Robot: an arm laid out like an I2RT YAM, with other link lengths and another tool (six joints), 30 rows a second.
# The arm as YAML. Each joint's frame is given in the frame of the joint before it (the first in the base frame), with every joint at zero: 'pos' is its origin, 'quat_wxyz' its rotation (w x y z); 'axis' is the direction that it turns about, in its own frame. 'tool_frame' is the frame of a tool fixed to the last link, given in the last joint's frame.
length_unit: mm
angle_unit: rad
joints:
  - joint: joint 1
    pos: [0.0, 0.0, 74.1]
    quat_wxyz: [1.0, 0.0, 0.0, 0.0]
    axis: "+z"
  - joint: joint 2
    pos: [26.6, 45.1, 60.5]
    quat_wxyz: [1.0, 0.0, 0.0, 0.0]
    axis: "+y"
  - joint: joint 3
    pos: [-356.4, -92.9, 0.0]
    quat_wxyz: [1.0, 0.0, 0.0, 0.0]
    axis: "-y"
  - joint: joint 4
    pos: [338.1, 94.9, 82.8]
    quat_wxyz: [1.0, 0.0, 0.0, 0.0]
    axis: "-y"
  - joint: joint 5
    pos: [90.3, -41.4, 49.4]
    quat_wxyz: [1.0, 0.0, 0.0, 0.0]
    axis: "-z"
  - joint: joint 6
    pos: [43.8, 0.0, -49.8]
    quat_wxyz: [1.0, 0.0, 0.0, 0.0]
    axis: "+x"
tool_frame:
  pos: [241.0, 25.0, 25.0]
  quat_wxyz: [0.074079, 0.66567, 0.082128, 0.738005]
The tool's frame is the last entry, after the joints.
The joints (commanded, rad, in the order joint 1, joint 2, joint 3, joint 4, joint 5, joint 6), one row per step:
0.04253 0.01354 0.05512 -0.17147 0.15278 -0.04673
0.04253 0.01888 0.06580 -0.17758 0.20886 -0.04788
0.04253 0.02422 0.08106 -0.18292 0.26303 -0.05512
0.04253 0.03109 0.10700 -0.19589 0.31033 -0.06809
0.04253 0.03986 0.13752 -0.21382 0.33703 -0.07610
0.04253 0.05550 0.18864 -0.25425 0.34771 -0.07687
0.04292 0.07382 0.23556 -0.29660 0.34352 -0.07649
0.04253 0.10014 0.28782 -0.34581 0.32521 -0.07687
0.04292 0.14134 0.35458 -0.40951 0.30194 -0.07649
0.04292 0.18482 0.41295 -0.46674 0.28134 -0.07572
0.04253 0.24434 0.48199 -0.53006 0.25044 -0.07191
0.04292 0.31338 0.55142 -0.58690 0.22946 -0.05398
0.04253 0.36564 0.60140 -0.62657 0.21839 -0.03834
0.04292 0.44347 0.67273 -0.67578 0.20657 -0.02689
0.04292 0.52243 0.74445 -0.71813 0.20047 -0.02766
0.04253 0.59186 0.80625 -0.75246 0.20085 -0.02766
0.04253 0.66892 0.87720 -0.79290 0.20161 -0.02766
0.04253 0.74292 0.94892 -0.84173 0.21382 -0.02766
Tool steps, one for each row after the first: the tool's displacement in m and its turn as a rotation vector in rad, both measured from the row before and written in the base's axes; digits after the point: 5 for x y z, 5 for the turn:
-0.00125 -0.01601 0.00355 -0.00844 0.00062 -0.05546
-0.00238 -0.01528 0.00701 -0.01378 -0.00348 -0.05282
-0.00379 -0.01316 0.01101 -0.01803 -0.00320 -0.04541
-0.00362 -0.00742 0.01169 -0.01062 -0.00173 -0.02562
-0.00475 -0.00315 0.01539 -0.00220 0.00512 -0.01052
-0.00341 0.00115 0.01066 0.00031 0.01365 0.00450
-0.00255 0.00485 0.00886 0.00132 0.02347 0.01778
-0.00249 0.00653 0.00836 0.00283 0.03818 0.02323
-0.00136 0.00571 0.00417 0.00335 0.04230 0.01996
0.00002 0.00849 0.00375 0.00939 0.05324 0.02847
0.00196 0.00576 0.00358 0.02089 0.05313 0.01481
0.00215 0.00273 0.00214 0.01656 0.03922 0.00442
0.00499 0.00344 0.00403 0.01274 0.05389 0.00664
0.00691 0.00205 0.00548 -0.00004 0.04979 0.00578
0.00734 0.00006 0.00447 -0.00198 0.04191 -0.00072
0.00876 0.00016 0.00493 -0.00238 0.04649 -0.00064
0.00729 -0.00316 0.00321 -0.00916 0.05077 -0.01001

